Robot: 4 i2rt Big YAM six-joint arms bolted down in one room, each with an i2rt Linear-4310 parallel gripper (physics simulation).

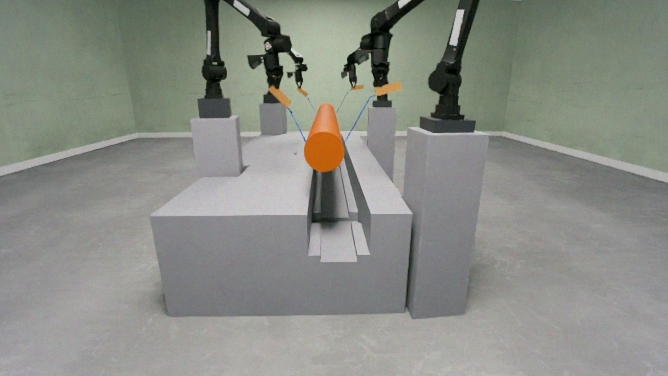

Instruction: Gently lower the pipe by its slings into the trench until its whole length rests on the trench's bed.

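Note:
The orange pipe [324, 150] hangs lengthwise above the trench [339, 242], its near end above the trench opening. Blue slings run up from it to orange handles: near left [280, 96], near right [388, 89], far left [302, 92] and far right [357, 87]. The near left gripper [273, 86] and near right gripper [381, 84] are at their tilted handles, fingers hard to make out against dark parts behind. The far left gripper [299, 86] and far right gripper [353, 86] seem shut on their handles. The pipe's far end is hidden.
The trench is cut into a wide grey block [230, 265]. Grey pedestals carry the arms: near left [217, 147], near right [442, 225], far left [273, 120], far right [381, 135]. A small dark speck [295, 153] shows on the block's top, left of the pipe.

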